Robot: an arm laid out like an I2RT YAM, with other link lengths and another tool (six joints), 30 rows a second.
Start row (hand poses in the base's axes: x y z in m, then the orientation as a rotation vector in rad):
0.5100 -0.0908 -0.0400 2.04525 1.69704 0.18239
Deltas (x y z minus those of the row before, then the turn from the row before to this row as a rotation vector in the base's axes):
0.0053 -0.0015 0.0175 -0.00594 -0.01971 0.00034
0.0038 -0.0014 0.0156 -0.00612 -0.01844 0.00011
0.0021 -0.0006 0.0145 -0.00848 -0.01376 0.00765
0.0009 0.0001 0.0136 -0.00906 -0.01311 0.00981
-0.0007 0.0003 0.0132 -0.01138 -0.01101 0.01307
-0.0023 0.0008 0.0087 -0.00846 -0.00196 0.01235
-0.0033 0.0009 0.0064 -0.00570 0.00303 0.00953
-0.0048 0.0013 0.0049 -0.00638 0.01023 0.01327
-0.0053 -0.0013 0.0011 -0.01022 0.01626 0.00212
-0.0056 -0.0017 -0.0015 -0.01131 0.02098 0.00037
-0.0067 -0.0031 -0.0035 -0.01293 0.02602 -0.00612
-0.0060 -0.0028 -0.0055 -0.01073 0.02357 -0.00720
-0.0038 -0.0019 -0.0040 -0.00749 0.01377 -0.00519
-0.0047 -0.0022 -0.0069 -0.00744 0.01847 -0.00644
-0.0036 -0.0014 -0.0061 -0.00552 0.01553 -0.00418
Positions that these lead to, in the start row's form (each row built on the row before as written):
0.5153 -0.0923 -0.0225 2.03234 1.68416 0.19676
0.5191 -0.0937 -0.0069 2.01997 1.67174 0.20951
0.5212 -0.0943 0.0076 2.00184 1.66947 0.21814
0.5221 -0.0942 0.0212 1.98185 1.66961 0.22633
0.5214 -0.0939 0.0344 1.95848 1.67380 0.23161
0.5191 -0.0931 0.0431 1.94164 1.68341 0.23062
0.5158 -0.0922 0.0495 1.93113 1.69382 0.22634
0.5110 -0.0909 0.0544 1.92006 1.71240 0.21616
0.5057 -0.0922 0.0555 1.91770 1.72292 0.19274
0.5001 -0.0939 0.0540 1.91774 1.73438 0.16323
0.4934 -0.0970 0.0505 1.92377 1.74211 0.12504
0.4874 -0.0998 0.0450 1.93105 1.74747 0.09057
0.4836 -0.1017 0.0410 1.93514 1.74918 0.06893
0.4789 -0.1039 0.0341 1.94188 1.75259 0.04233
0.4753 -0.1053 0.0280 1.94688 1.75677 0.02097

